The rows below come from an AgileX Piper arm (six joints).
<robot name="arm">
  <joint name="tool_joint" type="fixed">
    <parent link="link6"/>
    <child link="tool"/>
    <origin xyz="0 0 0" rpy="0 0 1.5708"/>
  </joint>
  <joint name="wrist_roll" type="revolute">
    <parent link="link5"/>
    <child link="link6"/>
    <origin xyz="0.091 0 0" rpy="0 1.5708 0"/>
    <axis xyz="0 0 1"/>
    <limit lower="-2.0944" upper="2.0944"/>
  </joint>
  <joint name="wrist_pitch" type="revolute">
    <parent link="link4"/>
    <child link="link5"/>
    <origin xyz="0 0 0" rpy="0 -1.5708 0"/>
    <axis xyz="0 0 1"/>
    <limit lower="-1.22" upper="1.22"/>
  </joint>
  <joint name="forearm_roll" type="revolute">
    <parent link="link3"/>
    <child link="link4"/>
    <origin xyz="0.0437 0.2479 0" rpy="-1.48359 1.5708 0"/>
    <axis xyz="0 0 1"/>
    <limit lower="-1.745" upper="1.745"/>
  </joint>
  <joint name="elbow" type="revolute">
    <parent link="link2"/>
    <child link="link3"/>
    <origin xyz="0.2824 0.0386 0" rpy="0 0 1.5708"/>
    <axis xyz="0 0 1"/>
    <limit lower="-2.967" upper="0"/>
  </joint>
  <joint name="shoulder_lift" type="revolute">
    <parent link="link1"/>
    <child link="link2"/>
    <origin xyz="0 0 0" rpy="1.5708 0 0"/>
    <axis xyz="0 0 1"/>
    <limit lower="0" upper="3.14"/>
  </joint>
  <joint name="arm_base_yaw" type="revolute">
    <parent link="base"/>
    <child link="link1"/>
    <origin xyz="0 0 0.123" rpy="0 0 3.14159"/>
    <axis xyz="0 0 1"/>
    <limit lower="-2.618" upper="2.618"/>
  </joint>
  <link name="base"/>
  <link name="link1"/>
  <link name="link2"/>
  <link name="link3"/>
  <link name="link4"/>
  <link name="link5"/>
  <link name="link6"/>
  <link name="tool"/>
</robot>
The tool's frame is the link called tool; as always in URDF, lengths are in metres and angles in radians.
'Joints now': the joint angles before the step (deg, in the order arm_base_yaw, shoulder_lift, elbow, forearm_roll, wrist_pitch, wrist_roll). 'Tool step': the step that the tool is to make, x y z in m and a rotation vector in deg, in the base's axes. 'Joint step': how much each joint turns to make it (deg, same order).
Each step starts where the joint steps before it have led.
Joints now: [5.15 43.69 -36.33 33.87 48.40 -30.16]
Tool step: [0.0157 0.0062 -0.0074 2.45 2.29 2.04]
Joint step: [0.02 4.90 0.02 5.62 -0.95 -4.71]
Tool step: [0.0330 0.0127 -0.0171 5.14 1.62 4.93]
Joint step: [-0.03 10.33 -0.01 14.36 -1.94 -14.86]
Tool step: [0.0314 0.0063 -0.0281 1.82 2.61 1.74]
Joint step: [0.01 10.62 0.00 9.64 -2.22 -11.77]
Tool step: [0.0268 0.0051 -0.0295 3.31 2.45 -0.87]
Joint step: [-0.01 9.88 -0.07 11.73 -1.58 -11.24]
